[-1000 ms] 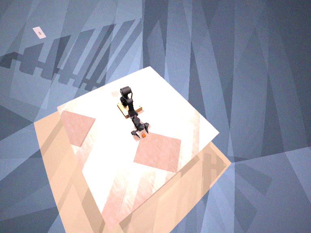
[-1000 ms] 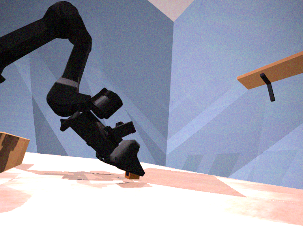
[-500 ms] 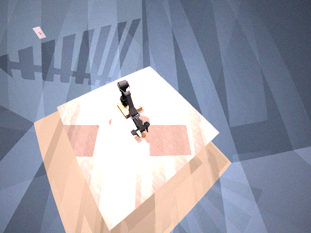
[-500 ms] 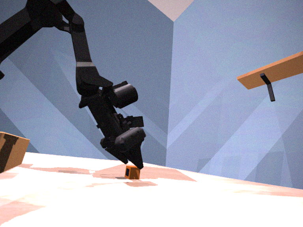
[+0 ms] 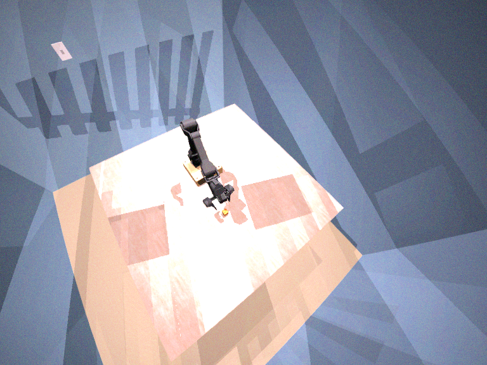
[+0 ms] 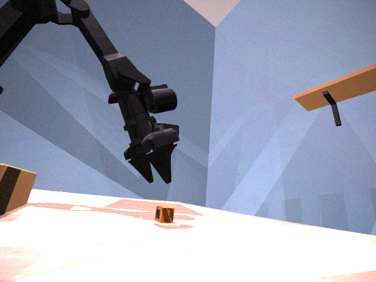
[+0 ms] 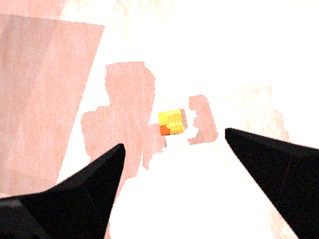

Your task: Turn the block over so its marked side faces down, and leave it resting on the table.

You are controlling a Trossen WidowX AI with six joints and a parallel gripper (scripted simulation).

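Right now the block is 7 cm below my gripper tip and 1 cm ahead of it.
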